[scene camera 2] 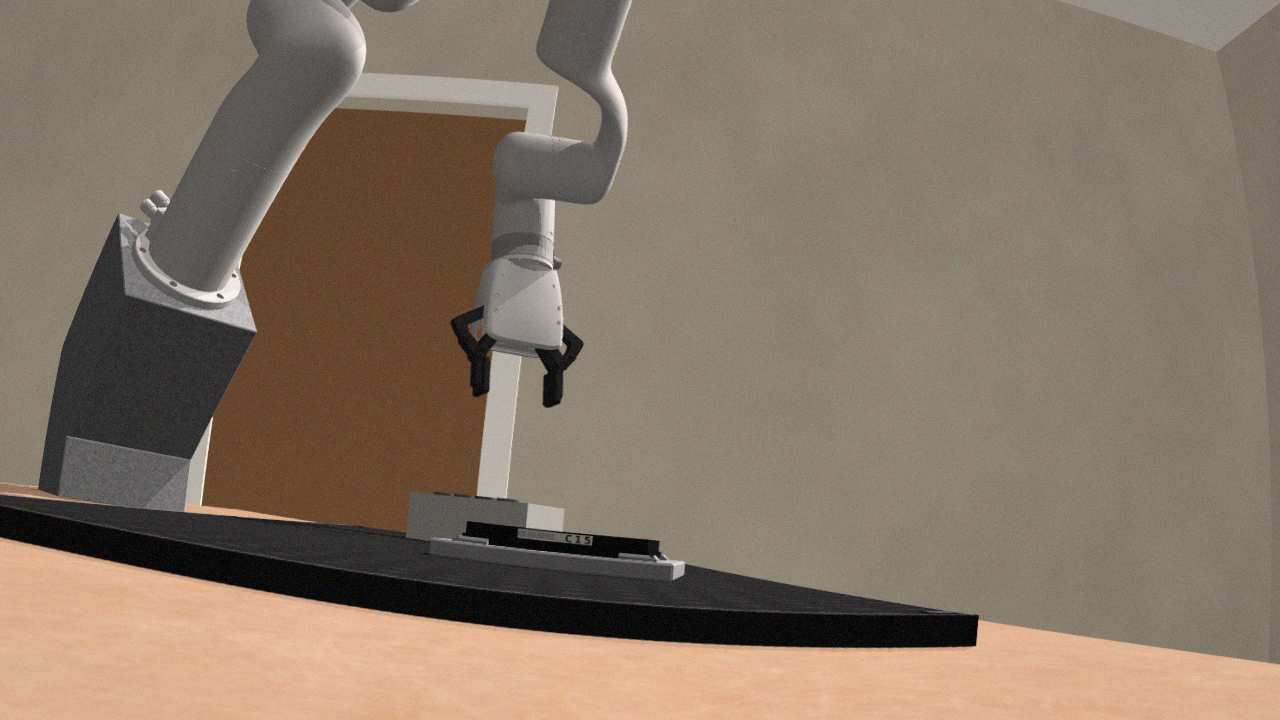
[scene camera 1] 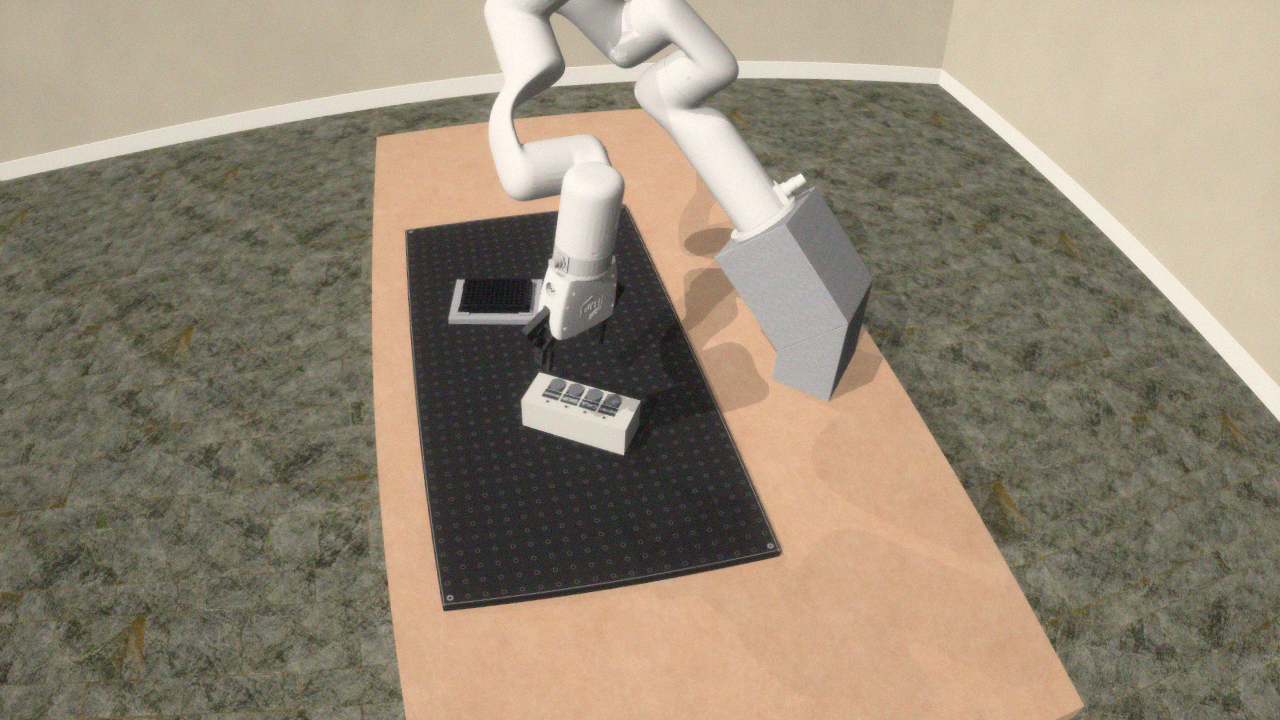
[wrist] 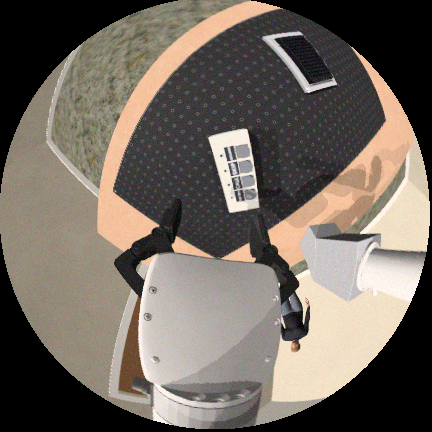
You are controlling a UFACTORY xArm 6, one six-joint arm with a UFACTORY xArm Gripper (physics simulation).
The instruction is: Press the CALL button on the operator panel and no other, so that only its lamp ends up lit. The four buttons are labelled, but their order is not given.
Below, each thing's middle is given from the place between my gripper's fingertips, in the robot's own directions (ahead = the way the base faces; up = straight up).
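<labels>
From where my hand is, the operator panel (scene camera 1: 576, 418) is 140 mm below my hand, and it is also 20 mm behind my hand and 20 mm to the right of it.
</labels>
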